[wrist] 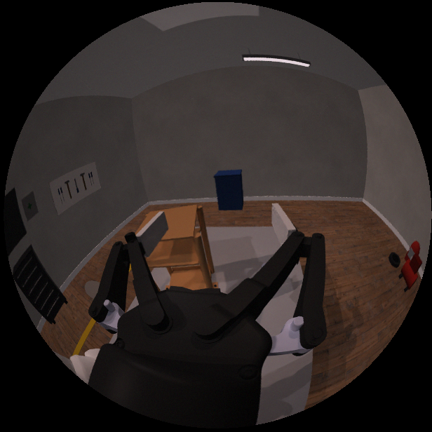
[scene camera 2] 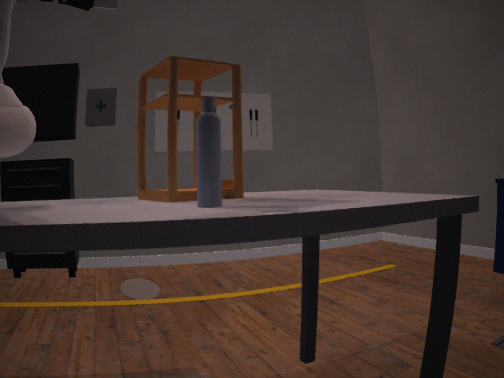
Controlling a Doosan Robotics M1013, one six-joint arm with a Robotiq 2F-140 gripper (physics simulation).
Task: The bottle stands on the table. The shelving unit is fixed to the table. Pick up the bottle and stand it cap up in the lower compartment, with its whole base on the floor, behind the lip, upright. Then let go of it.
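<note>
The blue-grey bottle (scene camera 2: 209,155) stands upright, cap up, on the table (scene camera 2: 350,199) (wrist: 240,250), in front of the shelving unit's right part in the scene view. It cannot be made out in the wrist view. The orange shelving unit (scene camera 2: 173,135) (wrist: 172,221) stands on the table, with a middle shelf and a low rim around its bottom. My gripper (wrist: 216,216) is open, with nothing between its fingers. In the wrist view the unit shows behind and below the left finger. Dark gripper parts show at the scene view's top left edge, cut off.
The unit's posts and top board rise beside the bottle. The white arm (scene camera 2: 15,122) is at the scene view's left edge. A blue cabinet (wrist: 229,190) stands beyond the table's far end. A dark drawer cabinet (scene camera 2: 37,180) (wrist: 39,284) stands near the wall. A red object (wrist: 411,266) is far right.
</note>
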